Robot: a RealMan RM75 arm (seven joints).
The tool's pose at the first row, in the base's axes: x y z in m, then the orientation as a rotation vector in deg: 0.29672, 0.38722, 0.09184, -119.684, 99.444, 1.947
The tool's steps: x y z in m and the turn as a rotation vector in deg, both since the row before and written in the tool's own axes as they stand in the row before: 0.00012, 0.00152, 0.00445, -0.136, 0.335, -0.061; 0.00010, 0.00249, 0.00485, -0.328, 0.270, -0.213; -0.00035, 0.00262, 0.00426, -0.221, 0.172, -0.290; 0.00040, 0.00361, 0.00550, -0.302, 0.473, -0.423; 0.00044, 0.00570, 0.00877, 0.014, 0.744, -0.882; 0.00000, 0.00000, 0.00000, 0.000, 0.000, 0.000; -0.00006, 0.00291, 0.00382, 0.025, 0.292, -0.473; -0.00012, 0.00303, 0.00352, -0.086, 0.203, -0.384; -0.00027, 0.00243, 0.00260, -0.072, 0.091, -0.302; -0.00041, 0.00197, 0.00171, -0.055, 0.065, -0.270; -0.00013, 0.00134, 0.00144, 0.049, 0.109, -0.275; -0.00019, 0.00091, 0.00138, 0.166, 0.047, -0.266; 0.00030, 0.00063, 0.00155, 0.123, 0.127, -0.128; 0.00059, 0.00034, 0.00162, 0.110, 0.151, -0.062; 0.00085, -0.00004, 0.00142, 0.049, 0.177, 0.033
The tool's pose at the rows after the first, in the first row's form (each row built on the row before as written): 0.29640, 0.38839, 0.08729, -119.955, 99.620, 1.700; 0.29526, 0.38955, 0.08209, -120.470, 99.661, 1.644; 0.29373, 0.39089, 0.07751, -120.940, 99.527, 1.575; 0.29171, 0.39175, 0.07129, -121.692, 99.450, 1.221; 0.28848, 0.39319, 0.06144, -122.712, 98.921, 0.175; 0.28848, 0.39319, 0.06144, -122.712, 98.921, 0.175; 0.28663, 0.39390, 0.05706, -123.206, 98.567, -0.288; 0.28460, 0.39452, 0.05293, -123.670, 98.297, -0.537; 0.28287, 0.39509, 0.04986, -124.013, 98.047, -0.655; 0.28133, 0.39560, 0.04778, -124.307, 97.811, -0.751; 0.28038, 0.39588, 0.04607, -124.545, 97.555, -0.984; 0.27981, 0.39627, 0.04456, -124.669, 97.231, -1.247; 0.27968, 0.39630, 0.04287, -124.733, 97.116, -1.524; 0.27992, 0.39614, 0.04114, -124.758, 97.090, -1.798; 0.28054, 0.39575, 0.03966, -124.754, 97.204, -2.024
